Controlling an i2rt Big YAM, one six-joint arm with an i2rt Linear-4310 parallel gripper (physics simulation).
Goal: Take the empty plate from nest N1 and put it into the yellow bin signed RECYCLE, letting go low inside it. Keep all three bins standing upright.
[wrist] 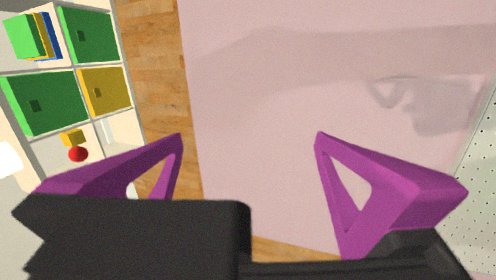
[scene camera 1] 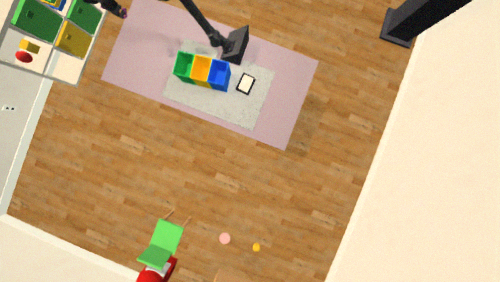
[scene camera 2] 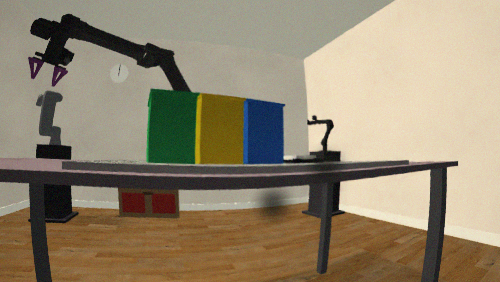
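Pixels of known places: gripper, fingertip midpoint: point(wrist: 248, 139) point(scene camera 1: 119, 13) point(scene camera 2: 42, 82); arm's base, link origin: point(scene camera 1: 229, 47).
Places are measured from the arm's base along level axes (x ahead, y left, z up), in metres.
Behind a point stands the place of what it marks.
Note:
A white plate point(scene camera 1: 245, 84) @[x 0.235, y 0.212, z -0.049 m] point(scene camera 2: 299, 157) @[x 0.283, y 0.176, z -0.051 m] lies flat in a black-edged nest on the grey board point(scene camera 1: 215, 107) @[x 0.496, y 0.026, z -0.070 m] point(scene camera 2: 125, 168) @[x 0.552, y -0.340, z -0.077 m] point(wrist: 480, 170) @[x 0.264, y -0.397, z -0.070 m], beside the blue bin; no nest label is readable. The yellow bin point(scene camera 1: 202, 68) @[x 0.217, y -0.179, z -0.051 m] point(scene camera 2: 220, 131) @[x 0.358, y -0.123, z 0.014 m] stands upright between the green bin point(scene camera 1: 184, 65) @[x 0.250, y -0.316, z -0.017 m] point(scene camera 2: 172, 127) @[x 0.368, y -0.250, z 0.017 m] and the blue bin point(scene camera 1: 219, 75) @[x 0.223, y -0.028, z -0.067 m] point(scene camera 2: 263, 132) @[x 0.348, y 0.005, z 0.019 m], both upright. No RECYCLE sign is readable. My gripper point(scene camera 1: 124, 13) @[x 0.105, y -0.766, z 0.202 m] point(scene camera 2: 44, 81) @[x 0.105, y -0.766, z 0.202 m] point(wrist: 248, 139) @[x 0.105, y -0.766, z 0.202 m] is open and empty, high up and well beyond the green bin's side, away from the plate. Plate and bins do not show in the wrist view.
The pink table top point(scene camera 1: 135, 50) @[x 0.231, y -0.817, z -0.083 m] point(wrist: 280, 165) @[x 0.300, y -0.787, z -0.083 m] lies around the board. The arm's dark base point(scene camera 1: 237, 46) @[x 0.013, y 0.077, z 0.074 m] stands at the table's back edge, close to the blue bin. A shelf unit with green and yellow boxes point(scene camera 1: 74, 40) point(wrist: 105, 92) stands past the table's end.

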